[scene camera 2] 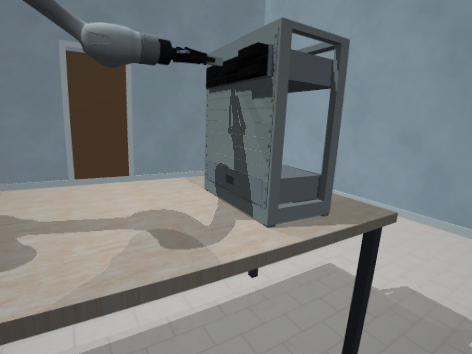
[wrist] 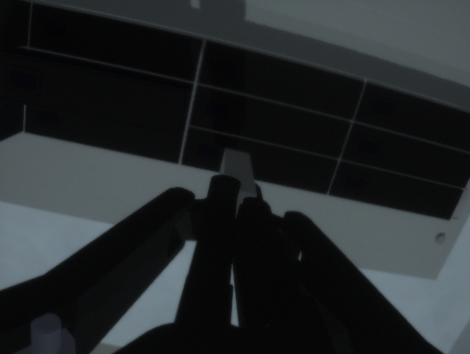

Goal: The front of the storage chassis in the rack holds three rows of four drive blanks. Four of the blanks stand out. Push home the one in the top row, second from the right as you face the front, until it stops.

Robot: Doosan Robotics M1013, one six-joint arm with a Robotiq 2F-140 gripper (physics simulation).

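Places are measured from the arm's base along level axes (x ahead, y left, z up), in metres.
Pixels of known places: gripper, fingertip midpoint: (scene camera 2: pixel 222 62) (wrist: pixel 232 170).
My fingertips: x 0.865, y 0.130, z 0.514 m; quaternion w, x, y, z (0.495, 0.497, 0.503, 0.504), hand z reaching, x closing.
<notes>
For each thing: its top centre in the pictures, then the offset to it from my fingertips. "*": a spot on its surface instead. Level surfaces: height alone.
- left neighbour's, middle of its top: (wrist: pixel 249 155) 0.079 m ahead, 0.019 m left, 0.010 m up
- middle-row blank, middle of its top: (wrist: pixel 116 101) (scene camera 2: pixel 244 65) 0.042 m ahead, 0.090 m right, 0.019 m down
- raised block, surface spot: (scene camera 2: pixel 255 52) * 0.021 m back, 0.243 m right, 0.015 m down
- wooden table, its level: 0.537 m down
- screw, middle of its top: (wrist: pixel 437 243) 0.037 m ahead, 0.198 m left, 0.039 m up
The storage chassis (scene camera 2: pixel 218 78) fills the rack's upper front. The wrist view is upside down: its lowest row is the top row, and facing right lies image left. The top-row blank second from the right (wrist: pixel 107 134) has its outer edge in line with its left neighbour's (wrist: pixel 295 172); its exact depth is hard to tell. The middle-row blank (wrist: pixel 100 90) in that column stands out. A raised block (scene camera 2: pixel 255 52) shows at the chassis's near right end. My gripper (scene camera 2: pixel 216 60) (wrist: pixel 232 170) is shut and empty, its pale tip before the left neighbour's right end; contact cannot be told.
The grey rack (scene camera 2: pixel 278 125) stands on the wooden table (scene camera 2: pixel 100 200). Its top front strip (wrist: pixel 100 160) runs beside the top row, with a screw (wrist: pixel 440 238) near the left end. Plain panels (scene camera 2: pixel 255 130) lie below the chassis, crossed by the arm's shadow.
</notes>
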